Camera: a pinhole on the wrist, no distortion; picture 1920 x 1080 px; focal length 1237.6 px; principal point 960.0 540.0 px. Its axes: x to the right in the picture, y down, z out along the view. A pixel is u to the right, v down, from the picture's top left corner.
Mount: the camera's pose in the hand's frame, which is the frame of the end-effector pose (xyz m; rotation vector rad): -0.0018 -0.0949 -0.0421 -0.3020 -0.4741 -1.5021
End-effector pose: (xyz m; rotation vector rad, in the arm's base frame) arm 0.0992 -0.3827 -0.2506 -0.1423 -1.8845 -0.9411
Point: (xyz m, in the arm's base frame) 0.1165 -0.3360 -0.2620
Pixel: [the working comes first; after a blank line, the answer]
In the camera's frame: -0.0836 -0.0161 0.1196

95.1 373.6
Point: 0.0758 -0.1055 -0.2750
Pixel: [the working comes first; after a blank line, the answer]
In the camera's frame: -0.1128 -0.0470 0.3501

561.4 373.7
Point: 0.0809 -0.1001 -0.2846
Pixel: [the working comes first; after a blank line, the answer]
In the camera's frame: -0.1127 -0.0587 0.3536

565.6 334.6
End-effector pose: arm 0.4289 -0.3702 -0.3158 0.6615 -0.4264 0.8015
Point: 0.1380 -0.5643 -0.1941
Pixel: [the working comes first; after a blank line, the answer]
In the camera's frame: -0.0936 -0.1657 0.4053

674.2 34.1
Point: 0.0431 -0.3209 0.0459
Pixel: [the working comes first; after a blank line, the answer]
In the camera's frame: -0.3388 0.0564 0.5334

173.9 670.9
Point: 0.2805 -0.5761 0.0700
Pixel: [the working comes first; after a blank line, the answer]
In the camera's frame: 0.0093 0.0868 0.5313

981.6 742.1
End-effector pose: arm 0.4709 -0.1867 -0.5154 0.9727 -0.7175 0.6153
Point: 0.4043 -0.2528 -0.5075
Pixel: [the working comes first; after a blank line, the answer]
In the camera's frame: -0.0474 -0.0238 0.1675

609.5 364.1
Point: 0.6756 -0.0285 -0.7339
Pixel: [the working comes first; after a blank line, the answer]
In the camera's frame: -0.0237 -0.0463 -0.2498

behind the camera
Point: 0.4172 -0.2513 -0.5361
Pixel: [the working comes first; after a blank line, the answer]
In the camera's frame: -0.0341 -0.0405 0.1444

667.3 193.0
